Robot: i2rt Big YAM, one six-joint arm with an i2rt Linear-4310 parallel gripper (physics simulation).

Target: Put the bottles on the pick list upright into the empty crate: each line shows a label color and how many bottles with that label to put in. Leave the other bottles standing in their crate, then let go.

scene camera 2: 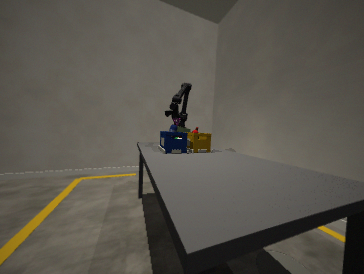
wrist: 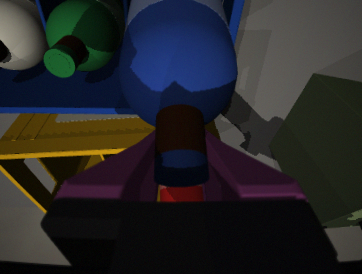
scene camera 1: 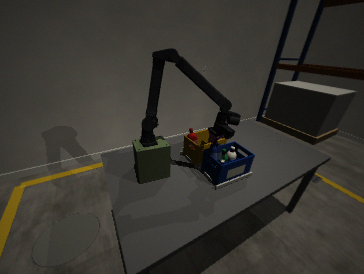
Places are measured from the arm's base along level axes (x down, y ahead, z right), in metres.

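Where they show: gripper, fingertip midpoint: (scene camera 2: 176, 125) (wrist: 180, 136) (scene camera 1: 213, 142); arm's base, link origin: (scene camera 2: 181, 127) (scene camera 1: 148, 142).
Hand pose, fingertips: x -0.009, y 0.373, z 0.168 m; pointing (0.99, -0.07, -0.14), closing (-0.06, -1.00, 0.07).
Things, the pixels of their top centre, and the offset from my fingertips. Level surfaces: height alone.
- blue bottle, top centre: (wrist: 188, 153) (scene camera 1: 217, 138) (scene camera 2: 173, 121) dx -0.043, dy +0.002, dz +0.033 m
- blue crate's, top centre: (scene camera 1: 229, 152) (scene camera 2: 172, 131) dx +0.062, dy +0.095, dz +0.062 m
- green bottle, top centre: (wrist: 59, 64) (scene camera 1: 224, 149) dx +0.074, dy +0.100, dz +0.013 m
- white bottle, top centre: (scene camera 1: 233, 147) dx +0.074, dy +0.178, dz +0.014 m
- red bottle, top centre: (wrist: 186, 244) (scene camera 1: 193, 129) (scene camera 2: 195, 126) dx +0.001, dy -0.023, dz -0.211 m
- yellow crate, top centre: (wrist: 118, 193) (scene camera 1: 205, 136) (scene camera 2: 195, 132) dx +0.062, dy +0.073, dz -0.174 m
- table, surface height: dx +0.237 m
My gripper (scene camera 1: 214, 139) (scene camera 2: 177, 121) (wrist: 180, 136) is shut on the dark neck of a blue bottle (scene camera 1: 216, 151) (scene camera 2: 173, 128) (wrist: 180, 60). The bottle is about upright at the blue crate's (scene camera 1: 220, 175) (scene camera 2: 177, 145) (wrist: 30, 95) corner nearest the green block, its lower part inside the walls; its base is hidden. A green bottle (scene camera 1: 224, 156) (wrist: 82, 37) and a white bottle (scene camera 1: 232, 153) (wrist: 22, 40) stand in the blue crate. A red bottle (scene camera 1: 192, 136) (scene camera 2: 196, 130) (wrist: 181, 193) stands in the yellow crate (scene camera 2: 202, 143) (wrist: 75, 145). The pick list does not show legibly.
The yellow crate stands close behind the blue crate in scene camera 1. The green block (scene camera 1: 152, 162) (wrist: 325, 145) under the arm stands to their left there. The table (scene camera 1: 175, 220) (scene camera 2: 250, 190) carries them. A large grey box (scene camera 1: 310, 107) stands beyond the table by a rack.
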